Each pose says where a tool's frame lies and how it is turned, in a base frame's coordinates. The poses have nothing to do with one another.
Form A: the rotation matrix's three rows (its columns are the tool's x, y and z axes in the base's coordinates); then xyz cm. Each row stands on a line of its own.
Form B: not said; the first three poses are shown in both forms.
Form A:
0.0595 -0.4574 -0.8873
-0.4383 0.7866 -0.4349
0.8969 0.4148 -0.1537
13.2 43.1 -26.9
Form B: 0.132 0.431 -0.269 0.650 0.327 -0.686 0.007
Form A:
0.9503 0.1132 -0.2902
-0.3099 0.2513 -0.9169
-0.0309 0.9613 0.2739
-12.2 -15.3 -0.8
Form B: -0.122 -0.153 -0.008 0.787 0.597 -0.082 -0.134
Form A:
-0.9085 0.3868 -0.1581
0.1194 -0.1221 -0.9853
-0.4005 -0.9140 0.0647
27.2 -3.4 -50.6
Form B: 0.272 -0.034 -0.506 0.092 0.193 0.656 -0.724
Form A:
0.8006 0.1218 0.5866
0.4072 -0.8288 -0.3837
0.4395 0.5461 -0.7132
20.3 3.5 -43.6
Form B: 0.203 0.035 -0.436 0.254 0.914 0.145 0.281
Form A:
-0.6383 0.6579 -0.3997
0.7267 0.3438 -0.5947
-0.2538 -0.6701 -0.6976
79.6 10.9 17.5
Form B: 0.796 0.109 0.175 0.045 -0.423 -0.818 0.386
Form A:
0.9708 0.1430 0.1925
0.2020 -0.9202 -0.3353
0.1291 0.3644 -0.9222
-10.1 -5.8 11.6
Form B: -0.101 -0.058 0.116 0.179 0.976 0.088 0.082
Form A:
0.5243 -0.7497 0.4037
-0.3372 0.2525 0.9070
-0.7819 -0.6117 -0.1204
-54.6 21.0 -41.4
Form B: -0.546 0.210 -0.414 0.644 -0.590 0.461 0.160
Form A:
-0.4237 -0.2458 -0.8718
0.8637 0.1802 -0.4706
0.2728 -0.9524 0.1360
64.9 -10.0 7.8
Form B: 0.649 -0.100 0.078 0.472 -0.255 -0.606 0.587
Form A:
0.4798 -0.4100 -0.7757
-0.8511 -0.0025 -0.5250
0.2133 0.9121 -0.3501
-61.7 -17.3 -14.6
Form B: -0.617 -0.173 -0.146 0.531 0.677 -0.466 -0.208
